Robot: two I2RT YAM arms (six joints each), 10 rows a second.
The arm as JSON. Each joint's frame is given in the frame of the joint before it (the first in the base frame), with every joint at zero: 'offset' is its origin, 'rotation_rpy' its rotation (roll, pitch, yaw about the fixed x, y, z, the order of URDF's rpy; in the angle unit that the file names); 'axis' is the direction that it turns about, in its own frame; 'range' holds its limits. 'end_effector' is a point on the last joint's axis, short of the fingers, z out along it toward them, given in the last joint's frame.
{
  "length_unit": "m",
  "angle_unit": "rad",
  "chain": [
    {
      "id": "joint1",
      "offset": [
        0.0,
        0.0,
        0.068
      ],
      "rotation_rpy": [
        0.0,
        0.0,
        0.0
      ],
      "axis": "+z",
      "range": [
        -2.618,
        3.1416
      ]
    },
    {
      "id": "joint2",
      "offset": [
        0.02,
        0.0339,
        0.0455
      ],
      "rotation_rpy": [
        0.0,
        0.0,
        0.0
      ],
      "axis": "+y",
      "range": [
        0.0,
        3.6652
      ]
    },
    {
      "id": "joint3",
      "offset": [
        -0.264,
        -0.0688,
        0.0
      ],
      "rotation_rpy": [
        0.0,
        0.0,
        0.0
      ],
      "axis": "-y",
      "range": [
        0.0,
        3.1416
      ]
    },
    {
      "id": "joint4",
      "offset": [
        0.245,
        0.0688,
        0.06
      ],
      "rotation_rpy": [
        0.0,
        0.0,
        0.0
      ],
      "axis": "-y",
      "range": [
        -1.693,
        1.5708
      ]
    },
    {
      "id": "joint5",
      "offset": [
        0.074,
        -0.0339,
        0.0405
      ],
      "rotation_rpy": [
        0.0,
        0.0,
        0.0
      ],
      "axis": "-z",
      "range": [
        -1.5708,
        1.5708
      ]
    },
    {
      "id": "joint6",
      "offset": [
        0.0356,
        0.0,
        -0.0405
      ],
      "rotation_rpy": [
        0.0,
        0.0,
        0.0
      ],
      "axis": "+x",
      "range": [
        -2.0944,
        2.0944
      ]
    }
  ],
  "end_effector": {
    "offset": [
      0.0,
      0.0,
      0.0
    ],
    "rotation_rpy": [
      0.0,
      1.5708,
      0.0
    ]
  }
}
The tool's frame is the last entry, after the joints.
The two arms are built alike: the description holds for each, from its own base.
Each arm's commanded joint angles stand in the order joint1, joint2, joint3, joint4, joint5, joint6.
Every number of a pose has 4 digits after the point. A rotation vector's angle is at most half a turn.
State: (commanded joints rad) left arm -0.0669 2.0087 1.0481 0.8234 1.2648 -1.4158; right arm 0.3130 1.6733 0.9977 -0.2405 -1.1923 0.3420
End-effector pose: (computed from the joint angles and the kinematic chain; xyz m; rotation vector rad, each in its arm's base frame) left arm 0.4023 -0.0610 0.1746 -0.2273 2.1334 -2.0414; right arm 0.3026 0.1327 0.2006 -0.5057 2.3500 1.7607
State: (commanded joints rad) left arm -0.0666 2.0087 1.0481 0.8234 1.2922 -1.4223; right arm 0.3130 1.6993 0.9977 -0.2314 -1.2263 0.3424
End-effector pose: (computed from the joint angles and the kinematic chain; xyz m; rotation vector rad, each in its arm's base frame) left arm 0.4013 -0.0611 0.1747 -0.2078 2.1466 -2.0637; right arm 0.3045 0.1338 0.1939 -0.5094 2.3488 1.8083
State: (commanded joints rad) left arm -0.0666 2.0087 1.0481 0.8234 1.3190 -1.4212; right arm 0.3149 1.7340 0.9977 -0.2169 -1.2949 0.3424
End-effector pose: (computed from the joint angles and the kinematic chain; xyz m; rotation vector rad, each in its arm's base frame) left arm 0.4004 -0.0613 0.1749 -0.1797 2.1570 -2.0816; right arm 0.3062 0.1358 0.1857 -0.5283 2.3302 1.9015
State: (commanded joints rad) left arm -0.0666 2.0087 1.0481 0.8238 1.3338 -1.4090; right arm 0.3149 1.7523 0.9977 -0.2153 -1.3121 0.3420
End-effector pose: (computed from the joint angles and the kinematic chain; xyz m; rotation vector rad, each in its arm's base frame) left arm 0.3999 -0.0614 0.1750 -0.1508 2.1582 -2.0851; right arm 0.3071 0.1362 0.1805 -0.5236 2.3351 1.9287
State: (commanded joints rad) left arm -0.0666 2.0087 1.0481 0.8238 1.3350 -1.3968; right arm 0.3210 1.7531 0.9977 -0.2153 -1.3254 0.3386
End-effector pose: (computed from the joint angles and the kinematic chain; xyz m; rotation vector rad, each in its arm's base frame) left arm 0.3999 -0.0614 0.1750 -0.1360 2.1540 -2.0793; right arm 0.3061 0.1382 0.1806 -0.5401 2.3265 1.9469
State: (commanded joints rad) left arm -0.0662 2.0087 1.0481 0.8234 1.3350 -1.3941; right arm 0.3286 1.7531 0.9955 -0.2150 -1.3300 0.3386
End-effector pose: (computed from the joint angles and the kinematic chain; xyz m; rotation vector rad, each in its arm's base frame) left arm 0.3999 -0.0612 0.1749 -0.1339 2.1531 -2.0778; right arm 0.3045 0.1404 0.1802 -0.5503 2.3269 1.9566
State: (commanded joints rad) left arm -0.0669 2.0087 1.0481 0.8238 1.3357 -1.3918; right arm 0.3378 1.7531 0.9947 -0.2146 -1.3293 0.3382
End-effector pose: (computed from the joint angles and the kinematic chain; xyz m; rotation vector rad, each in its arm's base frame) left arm 0.3998 -0.0615 0.1750 -0.1295 2.1526 -2.0773; right arm 0.3031 0.1431 0.1800 -0.5618 2.3290 1.9596
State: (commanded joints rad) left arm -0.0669 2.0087 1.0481 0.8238 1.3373 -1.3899; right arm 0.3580 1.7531 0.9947 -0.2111 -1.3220 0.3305
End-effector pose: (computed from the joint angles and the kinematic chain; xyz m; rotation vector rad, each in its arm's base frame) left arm 0.3998 -0.0615 0.1750 -0.1258 2.1524 -2.0774; right arm 0.3006 0.1493 0.1799 -0.5953 2.3279 1.9544
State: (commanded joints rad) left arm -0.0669 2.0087 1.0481 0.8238 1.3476 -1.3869; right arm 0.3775 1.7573 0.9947 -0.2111 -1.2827 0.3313
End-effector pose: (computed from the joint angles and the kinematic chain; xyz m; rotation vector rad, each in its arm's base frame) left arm 0.3994 -0.0616 0.1750 -0.1120 2.1551 -2.0828; right arm 0.2987 0.1552 0.1775 -0.5997 2.3587 1.9143
